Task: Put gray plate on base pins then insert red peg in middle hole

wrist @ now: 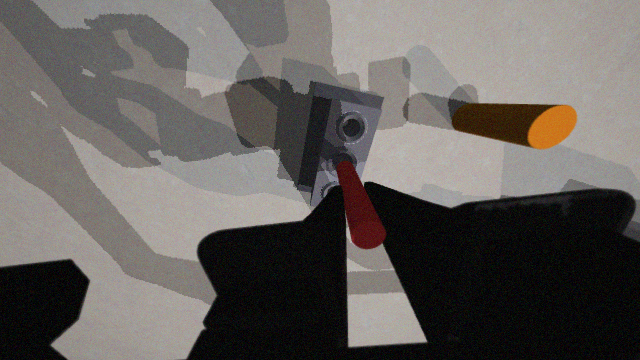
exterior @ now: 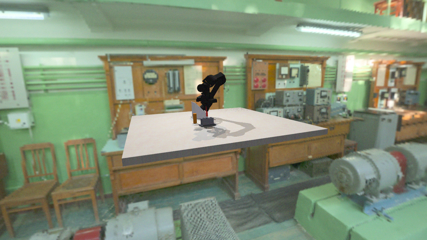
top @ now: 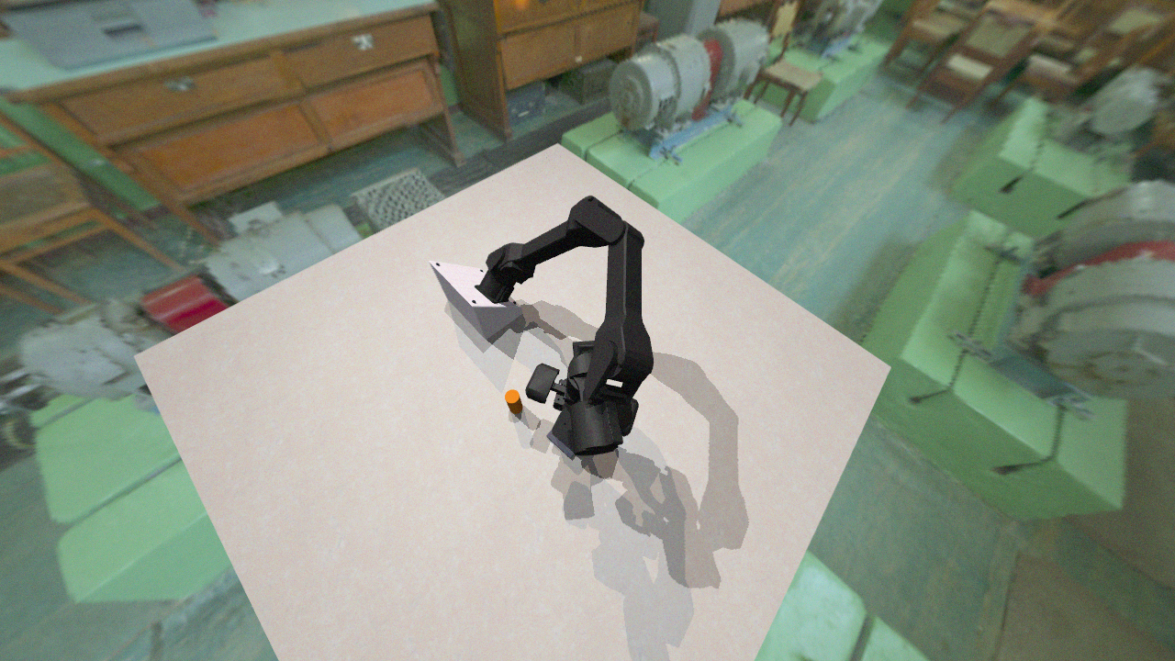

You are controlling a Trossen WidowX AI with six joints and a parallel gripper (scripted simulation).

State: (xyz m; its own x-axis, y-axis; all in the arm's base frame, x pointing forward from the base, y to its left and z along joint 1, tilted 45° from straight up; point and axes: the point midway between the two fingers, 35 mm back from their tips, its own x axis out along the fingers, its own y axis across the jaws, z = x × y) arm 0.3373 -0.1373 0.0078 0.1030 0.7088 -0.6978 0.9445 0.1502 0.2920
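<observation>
Right now my gripper tip is right at the red peg. The rest, counted from my gripper tip: dark base: 10 cm below; orange peg: 13 cm behind, 6 cm to the right, 7 cm below; gray plate: 6 cm below.
</observation>
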